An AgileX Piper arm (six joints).
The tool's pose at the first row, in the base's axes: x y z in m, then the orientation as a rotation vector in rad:
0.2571, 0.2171, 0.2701, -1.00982, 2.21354, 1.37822
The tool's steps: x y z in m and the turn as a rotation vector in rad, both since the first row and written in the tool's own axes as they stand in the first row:
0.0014, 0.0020, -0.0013, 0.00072, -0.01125, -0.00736
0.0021, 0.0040, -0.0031, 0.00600, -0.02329, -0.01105
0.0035, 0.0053, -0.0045, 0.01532, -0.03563, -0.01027
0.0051, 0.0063, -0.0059, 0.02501, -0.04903, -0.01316
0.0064, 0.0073, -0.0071, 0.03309, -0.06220, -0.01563
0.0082, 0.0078, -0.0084, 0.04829, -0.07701, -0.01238
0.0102, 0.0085, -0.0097, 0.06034, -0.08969, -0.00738
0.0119, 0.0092, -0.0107, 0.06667, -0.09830, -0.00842
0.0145, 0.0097, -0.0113, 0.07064, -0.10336, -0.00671
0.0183, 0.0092, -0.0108, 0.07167, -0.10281, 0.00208
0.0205, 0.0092, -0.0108, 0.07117, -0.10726, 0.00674
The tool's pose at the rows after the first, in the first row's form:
0.2548, 0.2160, 0.2711, -1.00654, 2.19993, 1.37652
0.2530, 0.2147, 0.2728, -0.99744, 2.19083, 1.37089
0.2512, 0.2132, 0.2734, -0.98243, 2.18693, 1.36224
0.2495, 0.2117, 0.2737, -0.96993, 2.17946, 1.35179
0.2480, 0.2104, 0.2741, -0.95783, 2.17169, 1.34346
0.2465, 0.2087, 0.2740, -0.93644, 2.17034, 1.32912
0.2447, 0.2070, 0.2738, -0.91640, 2.17033, 1.31892
0.2431, 0.2056, 0.2737, -0.90770, 2.16600, 1.31243
0.2410, 0.2042, 0.2727, -0.90029, 2.16535, 1.30925
0.2387, 0.2030, 0.2698, -0.89199, 2.17295, 1.31145
0.2372, 0.2022, 0.2684, -0.88378, 2.17304, 1.31479

